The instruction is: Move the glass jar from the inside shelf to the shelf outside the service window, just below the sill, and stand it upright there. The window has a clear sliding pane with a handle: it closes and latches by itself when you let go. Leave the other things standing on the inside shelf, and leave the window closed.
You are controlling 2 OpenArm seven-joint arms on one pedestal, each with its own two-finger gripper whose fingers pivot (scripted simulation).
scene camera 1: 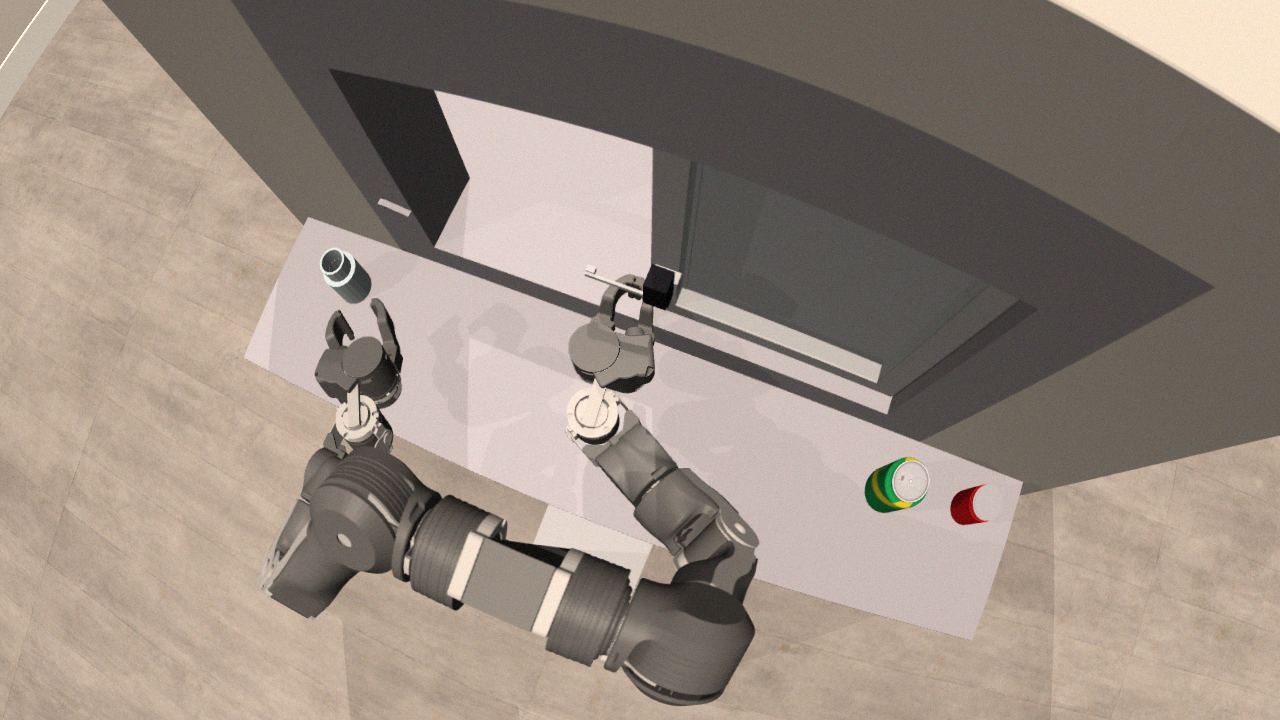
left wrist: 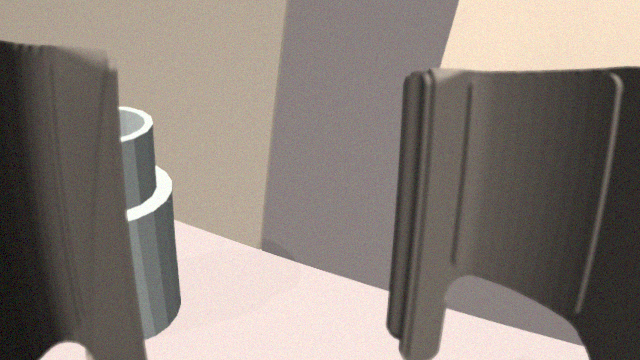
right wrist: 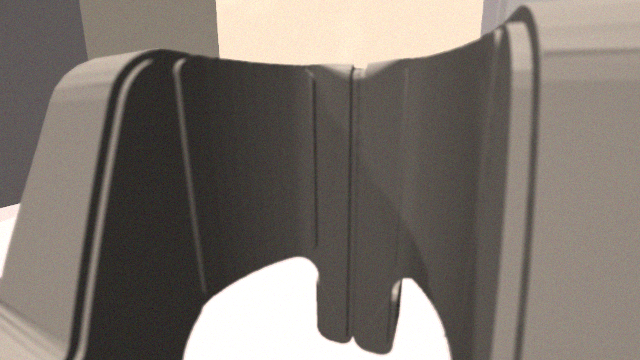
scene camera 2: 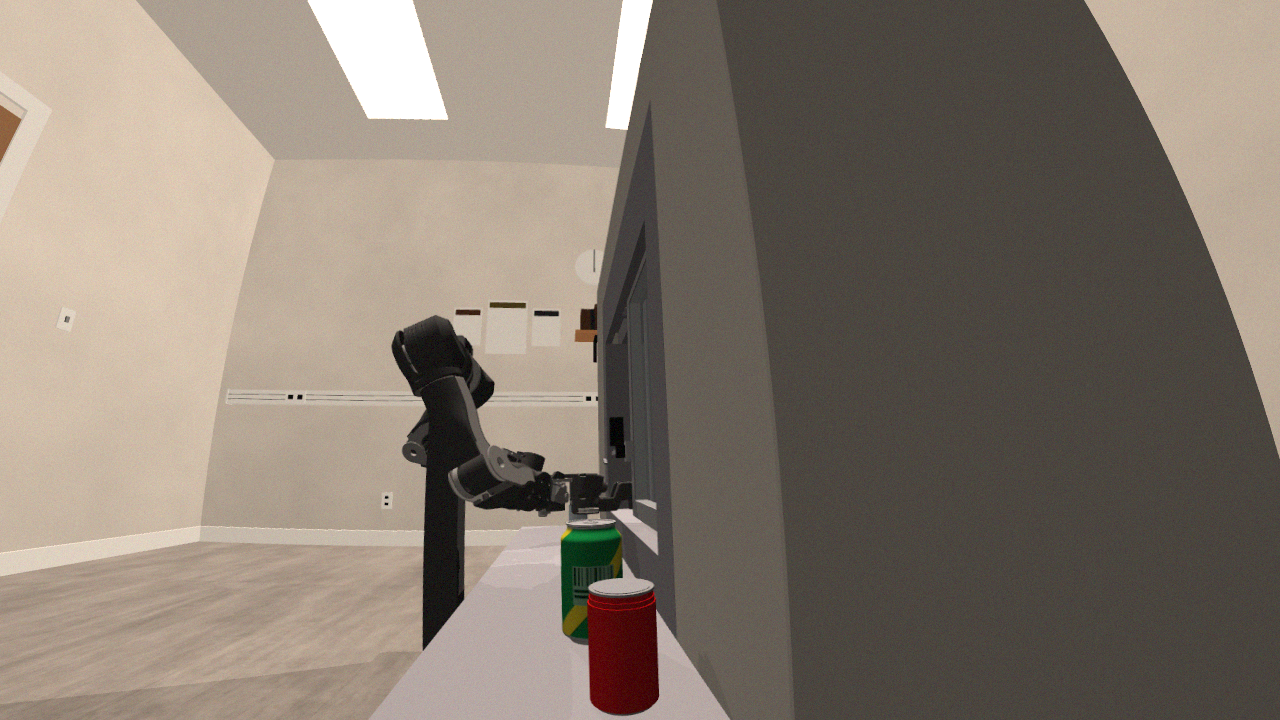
Observation:
I see my left gripper (scene camera 1: 362, 315), my right gripper (scene camera 1: 636, 283), a red can (scene camera 2: 622, 627), a glass jar (scene camera 1: 350, 280), a black handle (scene camera 1: 658, 286), an inside shelf (scene camera 1: 795, 470), a sill (scene camera 1: 538, 248), an outside shelf (scene camera 1: 605, 176) and a window jamb (right wrist: 47, 47).
The glass jar is seen too in the left wrist view (left wrist: 149, 200). The inside shelf also shows in the left wrist view (left wrist: 231, 294). The sill shows as well in the left wrist view (left wrist: 339, 228) and in the right wrist view (right wrist: 276, 305). The left wrist view misses the red can: it is out of frame. The right wrist view does not show the red can: it is out of frame.

